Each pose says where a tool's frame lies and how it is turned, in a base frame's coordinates. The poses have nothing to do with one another.
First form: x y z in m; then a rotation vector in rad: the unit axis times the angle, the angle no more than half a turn.
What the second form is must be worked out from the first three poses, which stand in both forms.
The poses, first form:
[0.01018 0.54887 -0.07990 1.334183 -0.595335 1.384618]
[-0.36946 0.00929 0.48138 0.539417 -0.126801 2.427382]
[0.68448 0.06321 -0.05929 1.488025 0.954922 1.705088]
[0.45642 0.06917 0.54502 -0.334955 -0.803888 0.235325]
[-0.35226 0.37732 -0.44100 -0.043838 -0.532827 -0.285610]
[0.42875 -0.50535 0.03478 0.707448 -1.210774 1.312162]
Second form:
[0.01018 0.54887 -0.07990 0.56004 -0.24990 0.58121 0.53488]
[-0.36946 0.00929 0.48138 0.20525 -0.04825 0.92361 0.32015]
[0.68448 0.06321 -0.05929 0.57058 0.36616 0.65382 0.33598]
[0.45642 0.06917 0.54502 -0.16186 -0.38845 0.11371 0.89999]
[-0.35226 0.37732 -0.44100 -0.02158 -0.26235 -0.14063 0.95443]
[0.42875 -0.50535 0.03478 0.30182 -0.51655 0.55980 0.57333]

